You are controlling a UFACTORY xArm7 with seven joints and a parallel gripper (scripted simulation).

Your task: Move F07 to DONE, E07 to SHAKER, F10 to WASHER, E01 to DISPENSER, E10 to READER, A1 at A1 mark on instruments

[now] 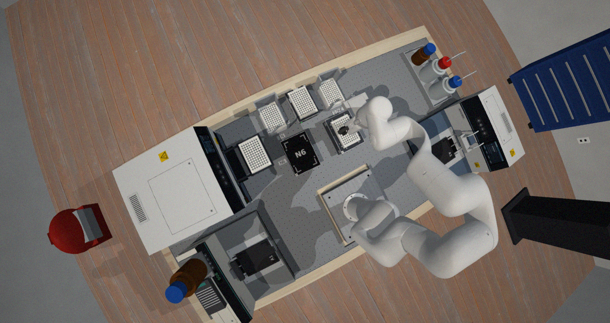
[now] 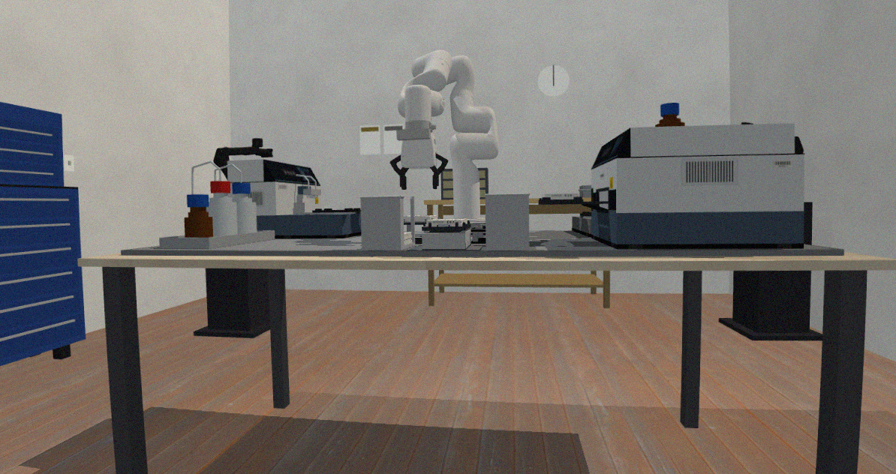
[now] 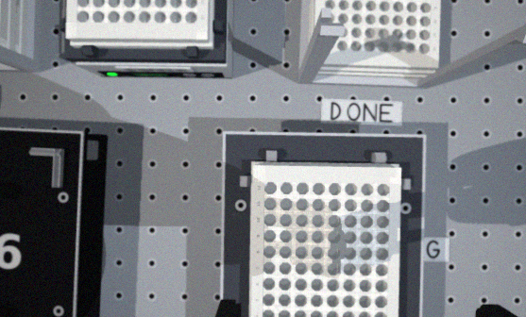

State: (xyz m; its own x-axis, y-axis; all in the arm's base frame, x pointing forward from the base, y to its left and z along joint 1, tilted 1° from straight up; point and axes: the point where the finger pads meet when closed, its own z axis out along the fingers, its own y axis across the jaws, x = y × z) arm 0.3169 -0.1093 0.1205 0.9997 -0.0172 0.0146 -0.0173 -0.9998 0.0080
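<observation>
My gripper is now 11 cm above the regrip nest RG. Also, from my hand: washer nest (31 cm behind, 37 cm to the right, 7 cm below); black recovery nest N6 (1 cm ahead, 22 cm to the left, 12 cm below); A1 mark (7 cm behind, 6 cm to the left, 10 cm below).
</observation>
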